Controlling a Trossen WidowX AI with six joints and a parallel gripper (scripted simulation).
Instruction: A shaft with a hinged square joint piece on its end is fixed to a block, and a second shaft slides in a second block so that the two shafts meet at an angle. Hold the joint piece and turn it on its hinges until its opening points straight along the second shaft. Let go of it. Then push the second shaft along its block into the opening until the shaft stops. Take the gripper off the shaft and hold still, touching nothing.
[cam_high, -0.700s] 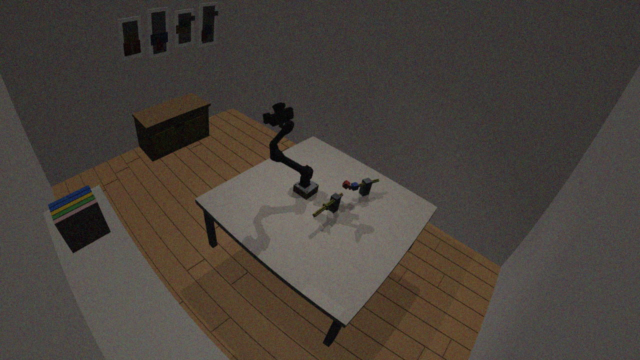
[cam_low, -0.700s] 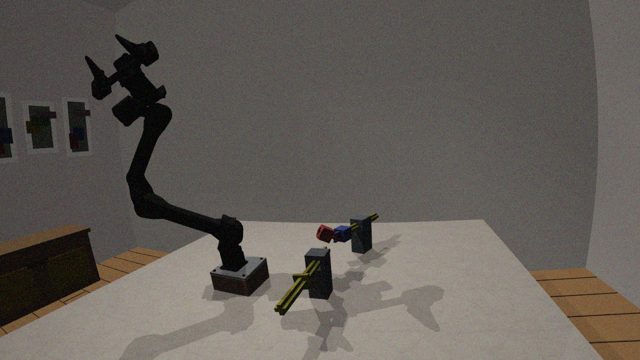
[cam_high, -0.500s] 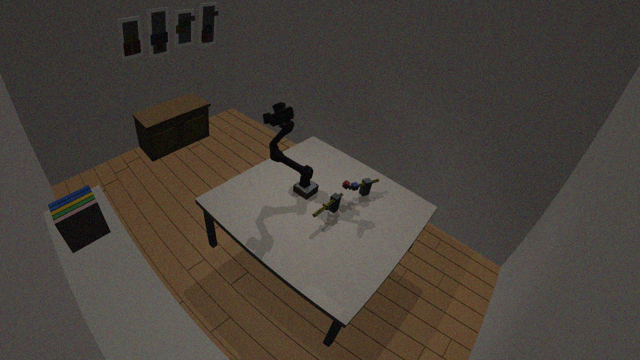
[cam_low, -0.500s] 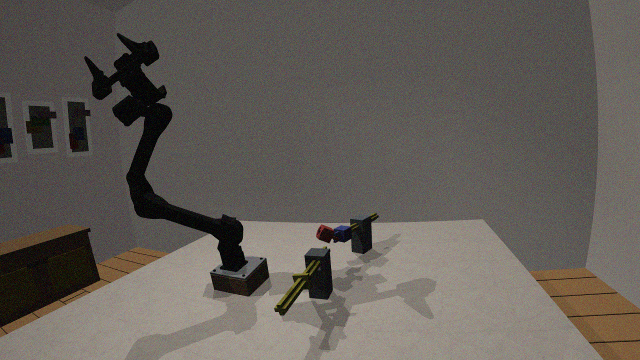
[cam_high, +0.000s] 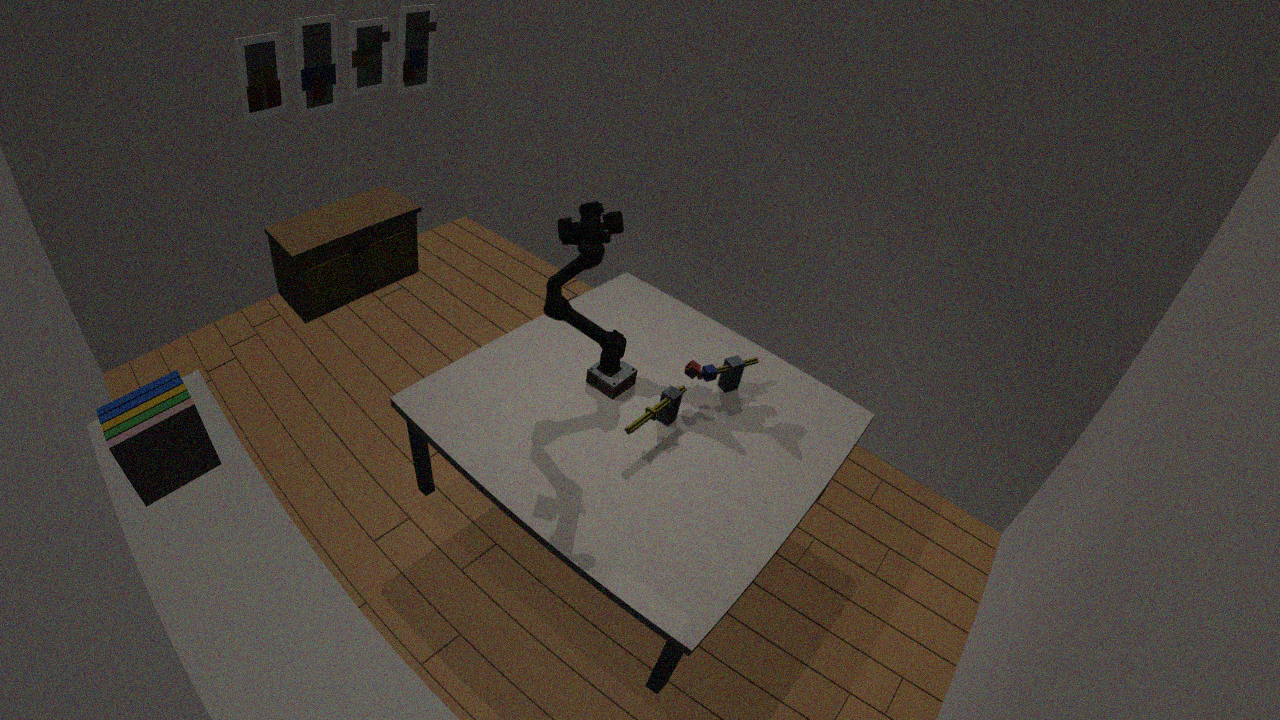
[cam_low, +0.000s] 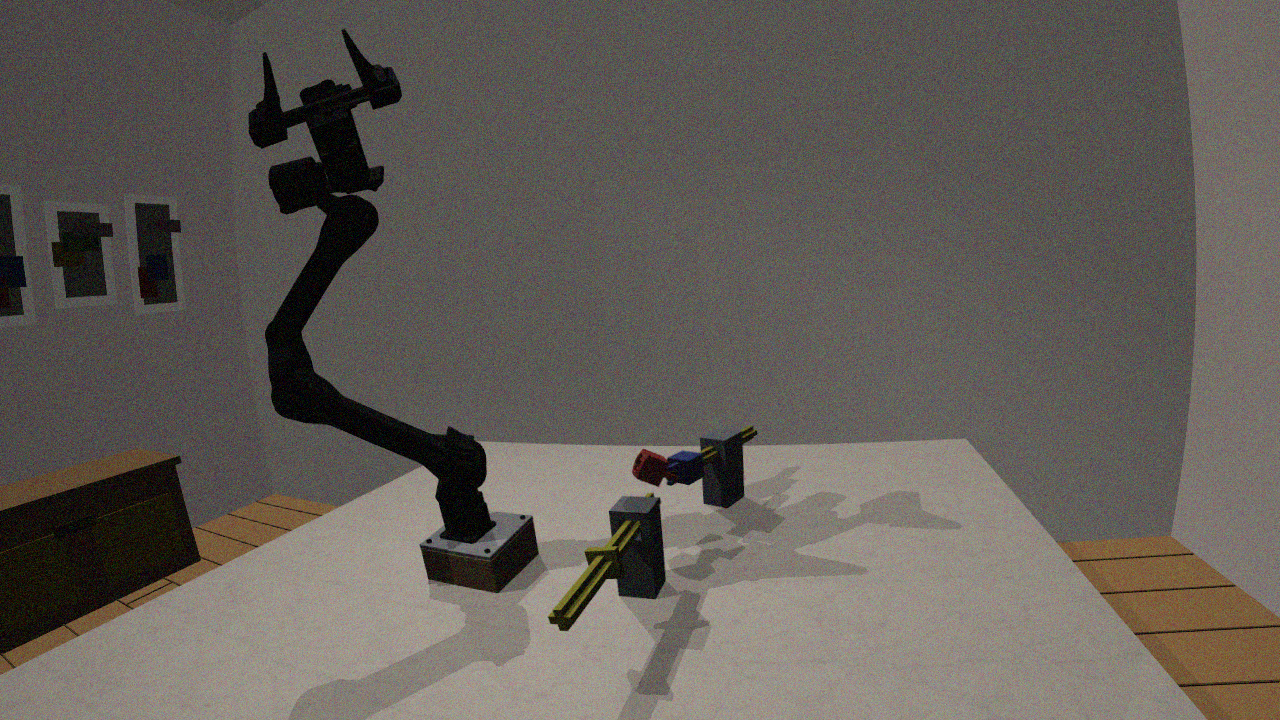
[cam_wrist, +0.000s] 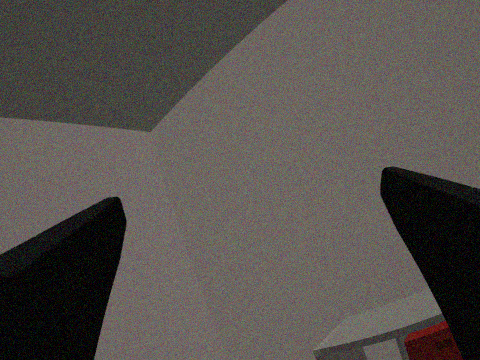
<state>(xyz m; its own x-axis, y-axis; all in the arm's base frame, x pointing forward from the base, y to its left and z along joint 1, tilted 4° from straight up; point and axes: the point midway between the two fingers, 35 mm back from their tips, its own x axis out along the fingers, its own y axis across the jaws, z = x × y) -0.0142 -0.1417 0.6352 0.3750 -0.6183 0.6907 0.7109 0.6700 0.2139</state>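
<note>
My gripper tip is now 59 cm above the red square joint piece, 38 cm to the right of it and 23 cm short of it.
</note>
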